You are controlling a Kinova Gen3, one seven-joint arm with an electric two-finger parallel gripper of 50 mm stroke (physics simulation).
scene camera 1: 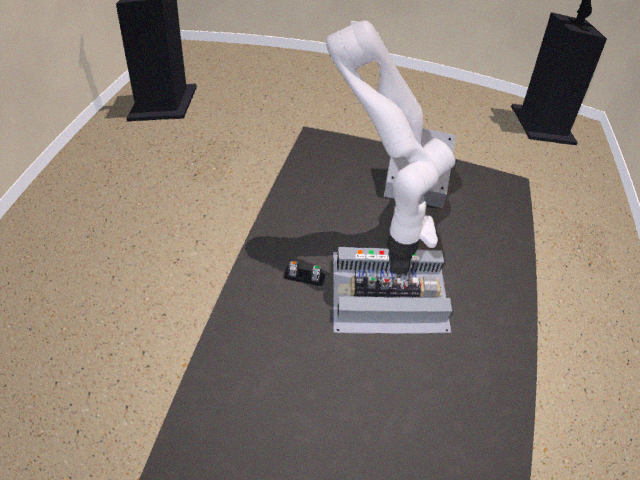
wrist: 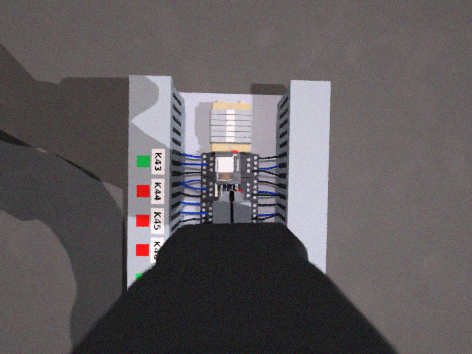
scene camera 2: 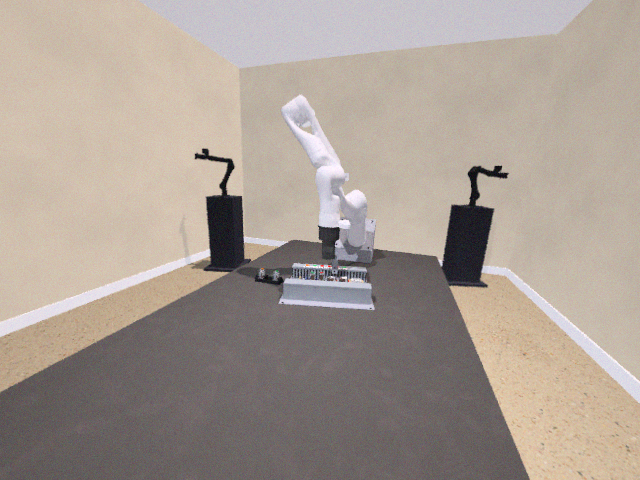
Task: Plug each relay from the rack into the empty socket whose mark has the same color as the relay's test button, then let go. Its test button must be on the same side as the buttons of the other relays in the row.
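Places are measured from the arm's base along level axes (x ahead, y left, z up), in millimetres.
Pixels of known places: gripper, fingertip midpoint: [scene camera 1: 403, 277] [wrist: 232, 202] [scene camera 2: 334, 273]; arm's base, origin of the base link: [scene camera 2: 356, 239].
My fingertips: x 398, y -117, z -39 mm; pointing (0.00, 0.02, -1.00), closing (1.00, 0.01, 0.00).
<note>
Ahead of a thing's pixels: the offset from my fingertips to its middle.
My gripper [scene camera 1: 401, 279] [scene camera 2: 334, 270] [wrist: 232, 202] is shut and empty, pointing down low over the relay row, near the K44 and K45 marks. Two relays stand upright in the small black rack @[dx -50, dy -262, dz -60 mm] [scene camera 1: 305, 276] [scene camera 2: 268, 280] left of the panel: the orange-button relay @[dx -57, dy -294, dz -44 mm] [scene camera 1: 293, 269] [scene camera 2: 262, 273] and the green-button relay @[dx -43, dy -231, dz -44 mm] [scene camera 1: 316, 273] [scene camera 2: 276, 275]. In the row, a clear relay @[dx -4, dy +32, dz -29 mm] [wrist: 225, 165] sits level with K43. Just below it, contacts and a red spot show at my fingertips; that relay is partly hidden. The red-button relay @[dx +4, dy -48, dz -17 mm] [scene camera 1: 386, 283] sits farther left. My gripper hides the remaining sockets in the wrist view.
Two raised wire ducts, the back one [scene camera 1: 348, 254] [wrist: 150, 107] with colored marks and the front one @[dx +79, dy -25, dz -38 mm] [scene camera 1: 394, 308] [scene camera 2: 327, 290] [wrist: 309, 150], flank the row. A terminal block @[dx -1, dy +82, dz -42 mm] [scene camera 1: 430, 286] [wrist: 230, 126] stands at its right end. Black pedestals [scene camera 2: 225, 232] [scene camera 2: 468, 242] stand farther away.
</note>
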